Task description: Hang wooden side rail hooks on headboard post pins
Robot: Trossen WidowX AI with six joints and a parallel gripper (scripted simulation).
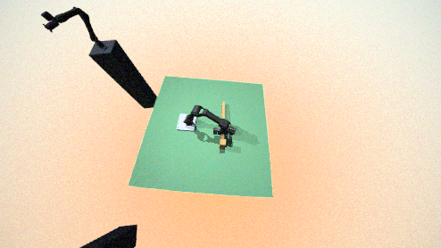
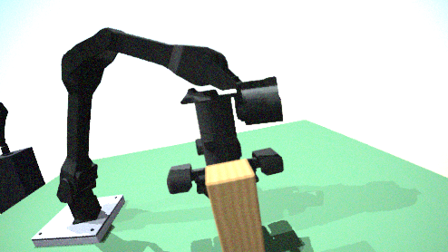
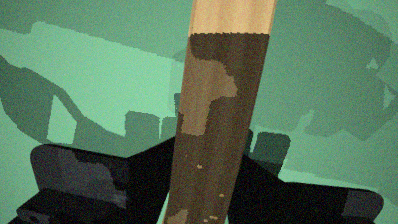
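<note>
My gripper tip is now 2 cm past the wooden headboard post, 11 cm to the left of it and 4 cm below it.
</note>
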